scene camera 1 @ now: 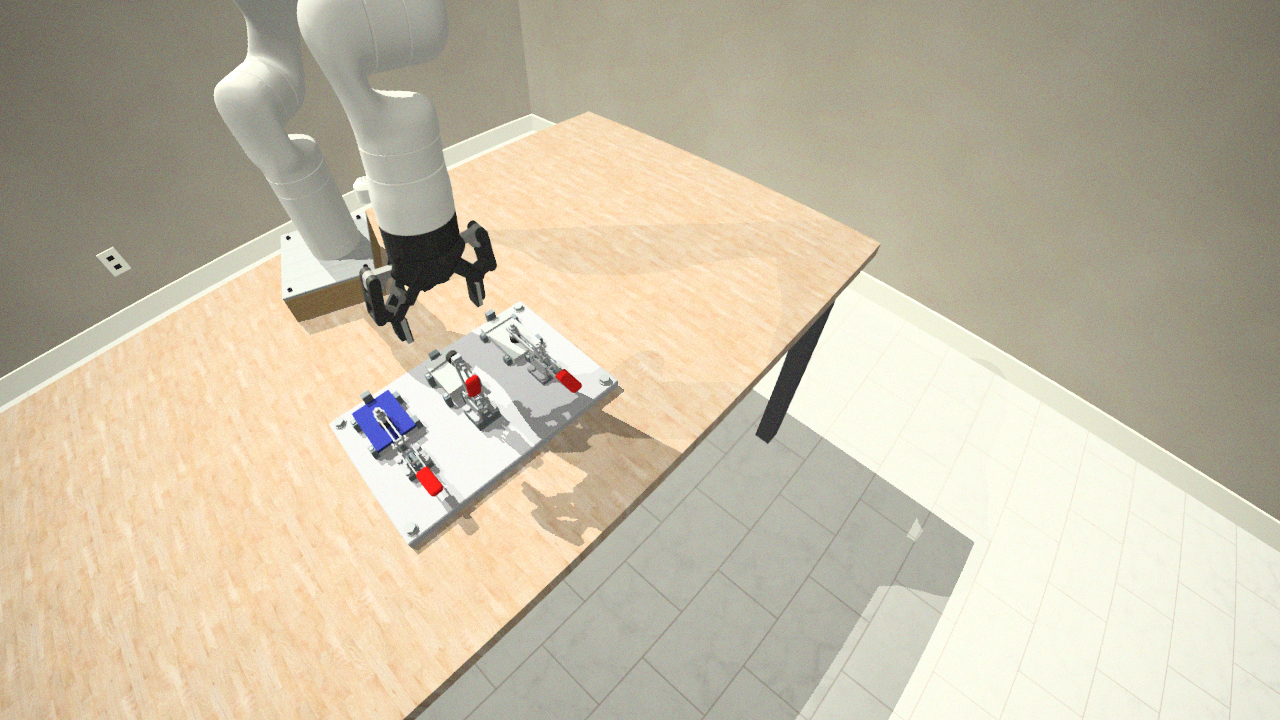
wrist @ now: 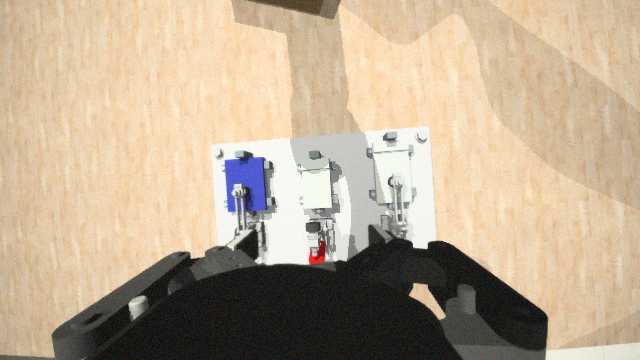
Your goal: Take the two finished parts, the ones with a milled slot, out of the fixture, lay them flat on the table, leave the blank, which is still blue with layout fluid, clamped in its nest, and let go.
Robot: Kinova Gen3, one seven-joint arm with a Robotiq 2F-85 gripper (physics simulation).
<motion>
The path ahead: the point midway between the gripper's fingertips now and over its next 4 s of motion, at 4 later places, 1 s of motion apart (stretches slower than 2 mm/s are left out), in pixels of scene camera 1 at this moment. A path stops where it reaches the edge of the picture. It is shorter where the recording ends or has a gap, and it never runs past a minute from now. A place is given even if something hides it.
The gripper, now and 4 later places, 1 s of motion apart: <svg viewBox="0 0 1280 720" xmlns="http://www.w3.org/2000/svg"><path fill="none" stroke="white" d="M443 320L452 373L454 384L451 377L431 353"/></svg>
</motion>
